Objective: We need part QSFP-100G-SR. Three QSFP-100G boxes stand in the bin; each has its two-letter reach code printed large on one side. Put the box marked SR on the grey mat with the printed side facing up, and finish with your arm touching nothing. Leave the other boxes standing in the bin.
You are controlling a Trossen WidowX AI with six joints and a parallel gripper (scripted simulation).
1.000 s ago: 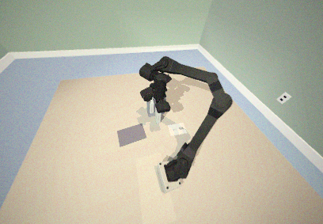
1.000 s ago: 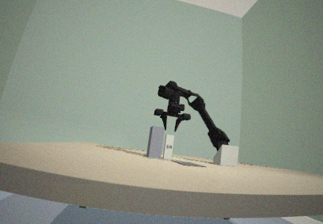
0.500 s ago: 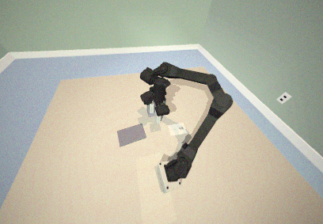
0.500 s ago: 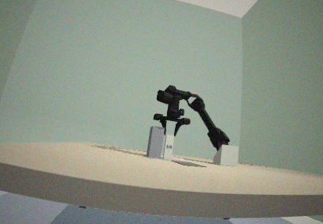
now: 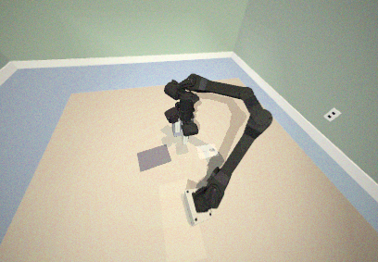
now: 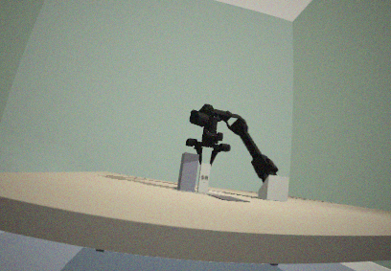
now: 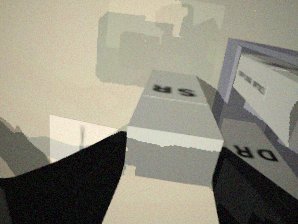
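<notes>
Right now the white box marked SR is 5 cm below my gripper tip and 1 cm to the left of it. Also, from my gripper tip: grey mat: 17 cm to the left, 11 cm below, 6 cm behind; then white card: 11 cm to the right, 11 cm below, 9 cm behind.
</notes>
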